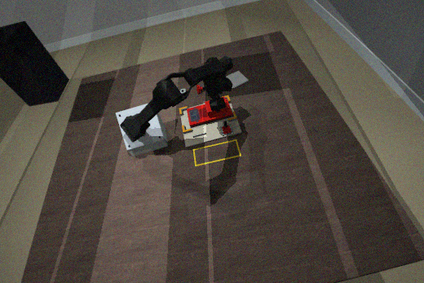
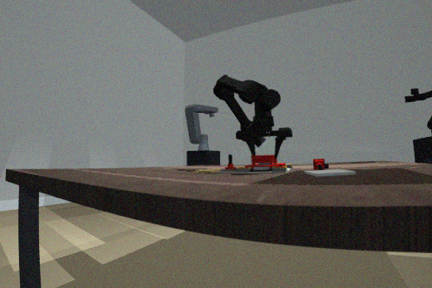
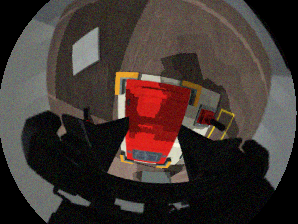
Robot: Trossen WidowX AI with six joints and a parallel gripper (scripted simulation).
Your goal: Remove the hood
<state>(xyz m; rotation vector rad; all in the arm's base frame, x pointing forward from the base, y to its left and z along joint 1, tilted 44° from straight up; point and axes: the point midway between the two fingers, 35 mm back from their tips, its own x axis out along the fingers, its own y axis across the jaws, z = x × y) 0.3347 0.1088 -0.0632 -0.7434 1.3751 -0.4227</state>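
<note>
My gripper tip is 40 mm past the base plate, 30 mm to the left of it and 30 mm above it. Round my gripper tip: red hood: right at my gripper tip; then dark ring: 170 mm behind, 170 mm to the left, 30 mm below; then flat white tile: 110 mm ahead, 210 mm to the left, 40 mm below.
</note>
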